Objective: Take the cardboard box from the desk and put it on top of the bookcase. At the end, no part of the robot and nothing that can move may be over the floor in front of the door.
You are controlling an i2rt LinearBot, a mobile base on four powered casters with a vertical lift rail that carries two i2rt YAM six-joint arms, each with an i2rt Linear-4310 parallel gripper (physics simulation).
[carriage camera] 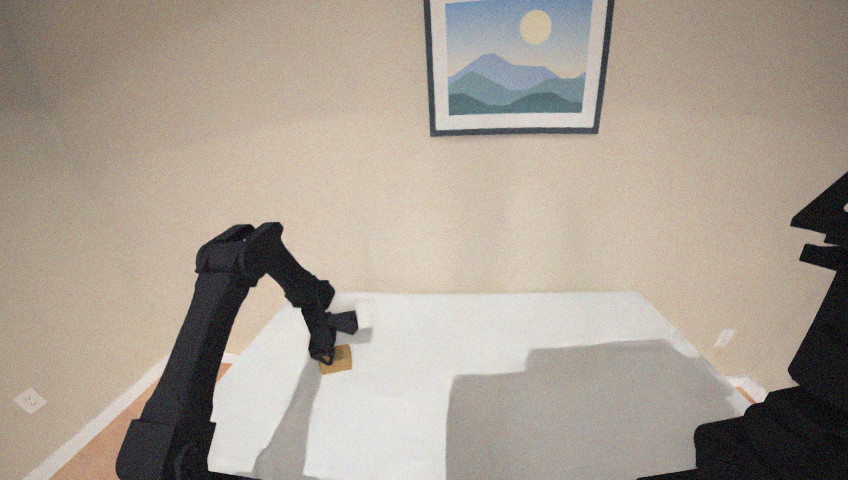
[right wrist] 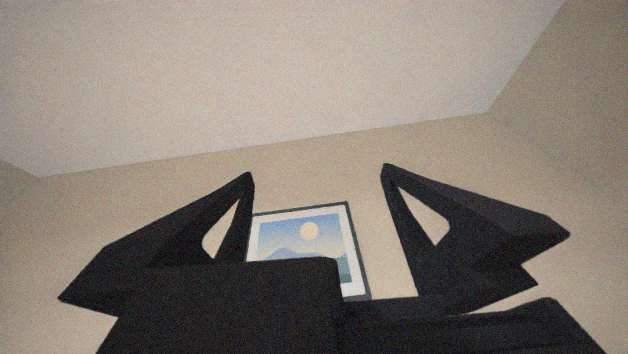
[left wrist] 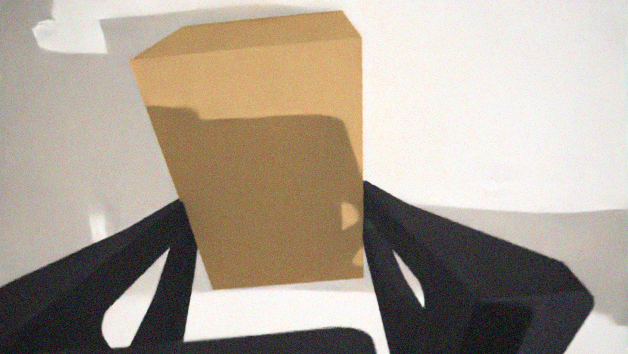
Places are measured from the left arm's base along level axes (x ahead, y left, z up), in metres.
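Where they show: left gripper, fingertip midpoint: (carriage camera: pixel 330 356) (left wrist: pixel 277 202); right gripper, fingertip midpoint: (right wrist: pixel 317 174).
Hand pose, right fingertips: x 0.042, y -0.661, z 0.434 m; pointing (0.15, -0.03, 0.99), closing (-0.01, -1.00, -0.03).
After its pixels a point has its place.
The cardboard box (carriage camera: pixel 342 357) @(x 0.414, y -0.034, z -0.176 m) (left wrist: pixel 270 165) @(x 0.429, y -0.011, z -0.176 m) is a plain tan block near the left side of the white desk (carriage camera: pixel 386 428) @(x 0.238, y -0.188, z -0.226 m) (left wrist: pixel 500 110) @(x 0.332, y -0.027, z -0.226 m). It appears to rest on the desk. My left gripper (carriage camera: pixel 329 358) @(x 0.425, y 0.010, z -0.186 m) (left wrist: pixel 277 202) @(x 0.425, y 0.010, z -0.186 m) reaches down from above and is shut on the box, with one finger against each side in the left wrist view. The far finger is hidden in the carriage camera. My right gripper (carriage camera: pixel 797 240) (right wrist: pixel 317 174) @(x 0.042, y -0.661, z 0.434 m) is raised at the right edge of the carriage camera, open and empty. The bookcase and the door do not show in these views.
A framed mountain picture (carriage camera: pixel 516 123) @(x 0.773, y -0.598, z 0.430 m) (right wrist: pixel 300 240) @(x 0.774, y -0.598, z 0.658 m) hangs on the beige wall (carriage camera: pixel 297 148) @(x 0.867, y 0.184, z 0.395 m) (right wrist: pixel 150 190) @(x 0.890, y 0.449, z 1.152 m) behind the desk. Orange floor (carriage camera: pixel 101 443) @(x 0.335, y 1.590, z -0.946 m) shows left of the desk. A wall outlet (carriage camera: pixel 29 400) @(x 0.312, y 1.692, z -0.538 m) is at the far left. The right arm (carriage camera: pixel 815 350) @(x 0.027, y -0.629, z 0.265 m) stands over the desk's right side.
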